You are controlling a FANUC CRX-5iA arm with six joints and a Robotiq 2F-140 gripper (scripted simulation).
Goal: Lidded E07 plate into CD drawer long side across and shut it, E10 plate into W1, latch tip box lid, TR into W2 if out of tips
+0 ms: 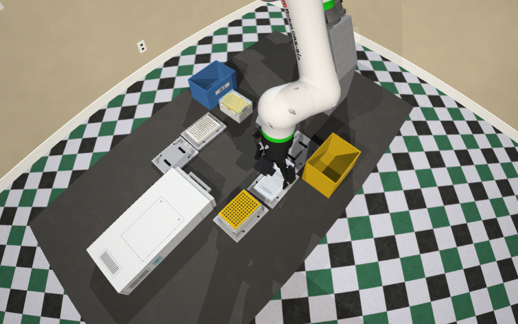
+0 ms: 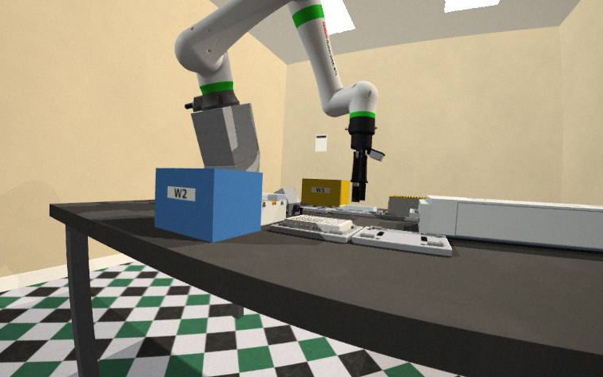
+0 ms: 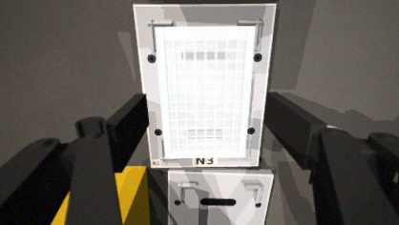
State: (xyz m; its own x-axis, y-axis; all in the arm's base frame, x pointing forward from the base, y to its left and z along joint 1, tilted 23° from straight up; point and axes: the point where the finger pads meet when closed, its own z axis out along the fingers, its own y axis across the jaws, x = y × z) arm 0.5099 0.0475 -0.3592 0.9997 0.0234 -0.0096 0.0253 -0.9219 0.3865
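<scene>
Now: hand 6 cm above the nest N3. The rest, counted from my hand: yellow bin W1 (18 cm behind, 13 cm to the left, 3 cm below); DONE key box (20 cm behind, 19 cm to the right, 2 cm below); yellow tip rack TR (17 cm ahead, 1 cm to the right, 2 cm below).
</scene>
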